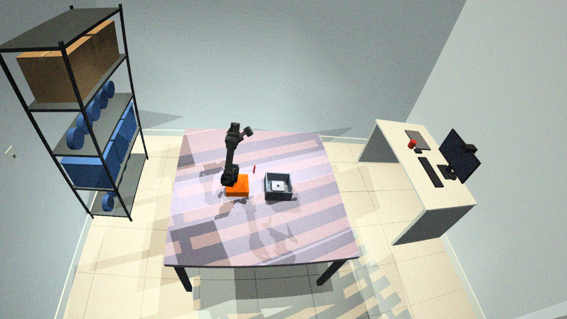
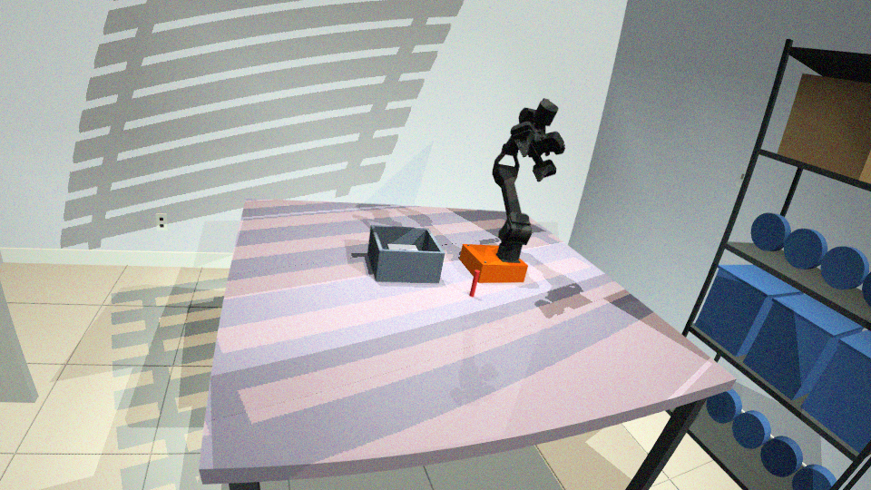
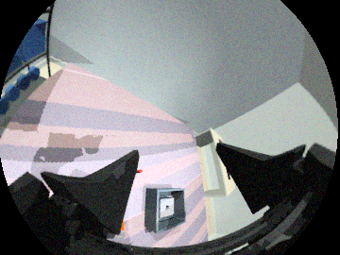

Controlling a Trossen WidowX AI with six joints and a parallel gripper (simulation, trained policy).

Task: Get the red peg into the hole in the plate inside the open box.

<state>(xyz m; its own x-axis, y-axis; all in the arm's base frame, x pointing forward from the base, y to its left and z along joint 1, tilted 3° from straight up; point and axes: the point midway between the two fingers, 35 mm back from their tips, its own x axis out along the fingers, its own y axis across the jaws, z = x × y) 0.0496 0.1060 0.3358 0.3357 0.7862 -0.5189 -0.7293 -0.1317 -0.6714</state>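
My gripper tip is 34 cm above the red peg, 10 cm short of it and 2 cm to the right of it. Also, from my gripper tip: light plate: 34 cm below, 28 cm ahead, 14 cm to the right; then grey box: 36 cm below, 28 cm ahead, 14 cm to the right.
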